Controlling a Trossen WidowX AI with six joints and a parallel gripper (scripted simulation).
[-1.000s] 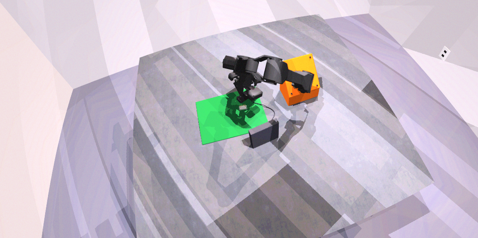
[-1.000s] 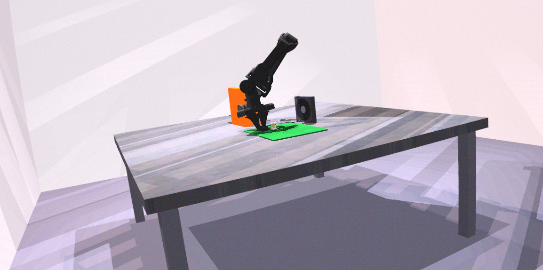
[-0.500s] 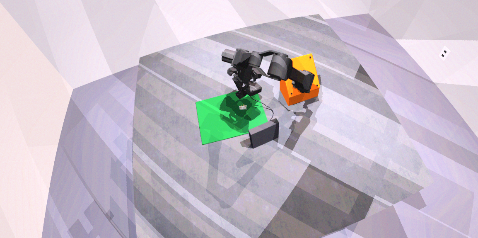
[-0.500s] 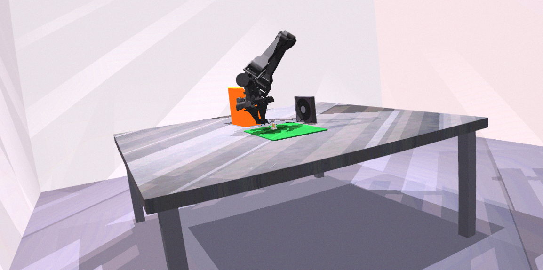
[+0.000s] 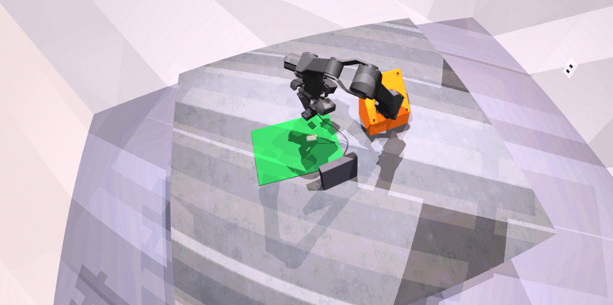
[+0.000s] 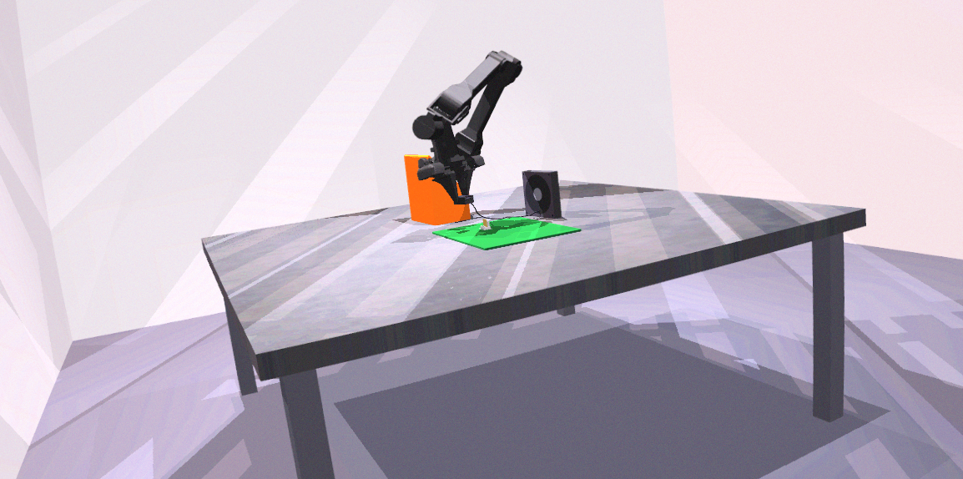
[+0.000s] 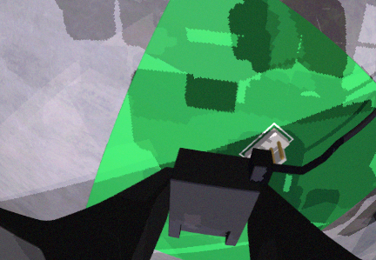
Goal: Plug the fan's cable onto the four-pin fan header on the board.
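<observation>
The green board lies 90 mm below my gripper tip, 70 mm to the left of it and 70 mm ahead of it. From my gripper tip the other things lie so: black fan plug (10 mm ahead); then fan (230 mm to the left, 50 mm behind, 20 mm below).
</observation>
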